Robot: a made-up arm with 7 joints.
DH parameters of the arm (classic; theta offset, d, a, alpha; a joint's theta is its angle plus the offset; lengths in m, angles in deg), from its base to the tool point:
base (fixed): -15.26 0 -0.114 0
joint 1: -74.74 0.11 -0.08 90
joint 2: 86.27 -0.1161 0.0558 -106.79
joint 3: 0 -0.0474 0.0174 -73.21
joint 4: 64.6 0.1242 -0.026 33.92
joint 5: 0 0.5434 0.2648 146.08
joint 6: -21.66 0.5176 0.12 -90
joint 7: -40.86 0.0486 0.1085 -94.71
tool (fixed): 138.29 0.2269 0 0
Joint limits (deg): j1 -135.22..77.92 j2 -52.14..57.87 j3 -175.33..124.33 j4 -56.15..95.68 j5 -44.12..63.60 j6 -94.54..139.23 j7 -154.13..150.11
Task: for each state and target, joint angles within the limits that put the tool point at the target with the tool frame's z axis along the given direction. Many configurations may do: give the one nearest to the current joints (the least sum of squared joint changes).
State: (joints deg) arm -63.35 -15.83 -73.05 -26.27 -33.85 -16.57 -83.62
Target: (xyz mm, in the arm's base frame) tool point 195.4 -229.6 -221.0 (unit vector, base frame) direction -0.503 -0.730 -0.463
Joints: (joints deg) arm -66.20 19.22 -133.68 -46.83 -44.12 -8.48 -113.80
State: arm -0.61 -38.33 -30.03 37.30 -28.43 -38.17 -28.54
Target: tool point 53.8 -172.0 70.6 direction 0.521 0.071 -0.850
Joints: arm 22.57 -48.46 -4.60 14.51 -44.12 -67.58 -11.87
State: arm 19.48 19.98 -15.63 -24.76 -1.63 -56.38 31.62
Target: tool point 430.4 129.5 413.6 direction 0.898 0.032 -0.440
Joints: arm -8.74 39.56 14.61 -39.62 11.31 -52.41 59.67
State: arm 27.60 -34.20 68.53 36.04 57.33 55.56 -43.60
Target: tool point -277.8 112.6 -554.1 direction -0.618 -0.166 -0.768
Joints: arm 21.31 -50.41 62.35 47.49 63.60 67.00 -81.68
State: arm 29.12 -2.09 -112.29 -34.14 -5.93 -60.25 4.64
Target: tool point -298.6 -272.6 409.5 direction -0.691 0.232 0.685
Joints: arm 42.78 -3.88 -134.68 8.74 26.19 -35.92 42.88
